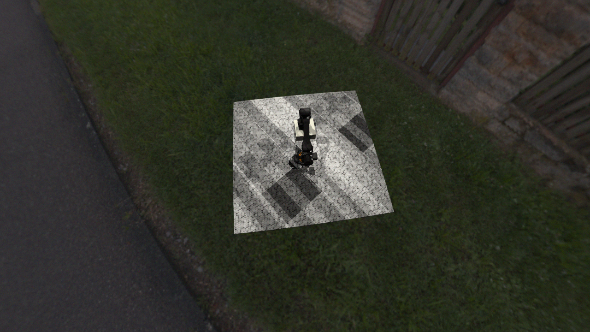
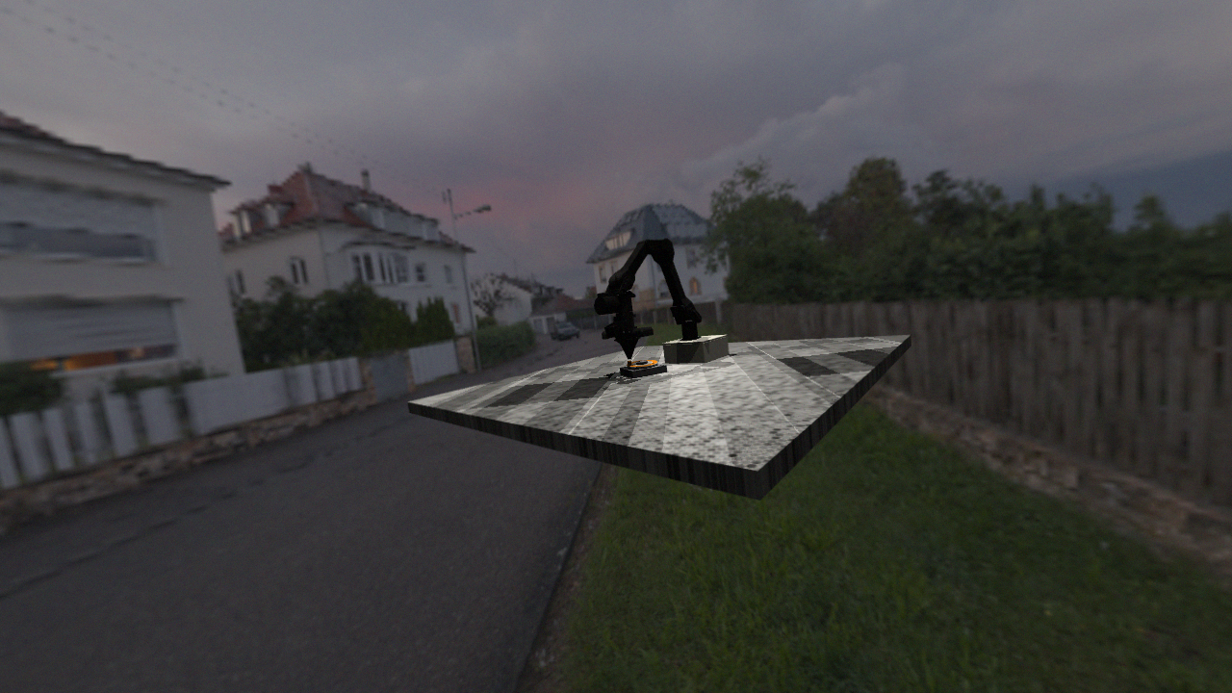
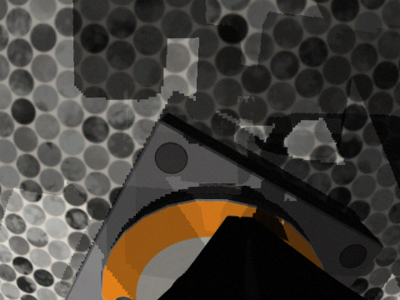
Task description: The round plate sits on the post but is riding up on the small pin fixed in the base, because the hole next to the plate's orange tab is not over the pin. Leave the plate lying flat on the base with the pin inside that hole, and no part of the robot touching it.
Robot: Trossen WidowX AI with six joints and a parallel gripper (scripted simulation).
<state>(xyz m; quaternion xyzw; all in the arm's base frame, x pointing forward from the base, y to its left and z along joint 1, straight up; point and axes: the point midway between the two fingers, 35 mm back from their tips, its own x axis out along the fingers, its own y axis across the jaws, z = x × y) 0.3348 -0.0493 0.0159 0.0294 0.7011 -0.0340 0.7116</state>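
Now: the round plate 40 mm behind my gripper tip and 20 mm below it. Also, from my gripper tip: square grey base: 60 mm behind, 40 mm below, 10 mm to the left.
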